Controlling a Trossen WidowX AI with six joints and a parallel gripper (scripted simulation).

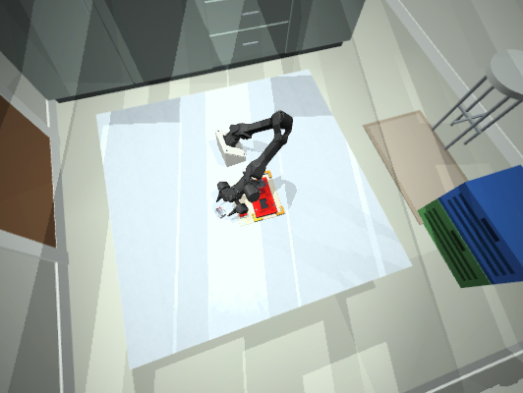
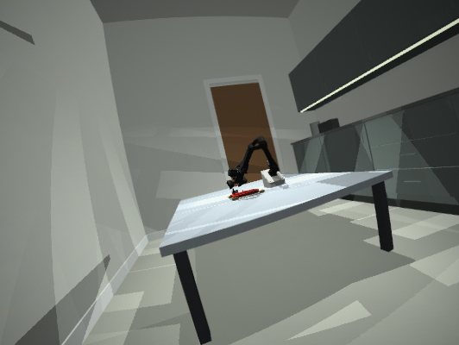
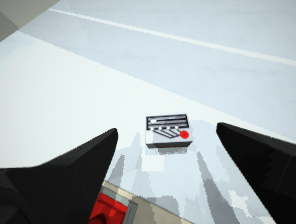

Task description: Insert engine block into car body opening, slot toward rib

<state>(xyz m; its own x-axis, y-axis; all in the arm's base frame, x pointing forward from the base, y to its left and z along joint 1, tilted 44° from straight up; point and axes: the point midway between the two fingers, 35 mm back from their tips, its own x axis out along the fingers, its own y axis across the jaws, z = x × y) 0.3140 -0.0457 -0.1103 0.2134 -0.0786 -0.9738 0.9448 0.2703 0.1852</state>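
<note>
My gripper tip is 20 mm to the left of the engine block and 40 mm above it.
</note>
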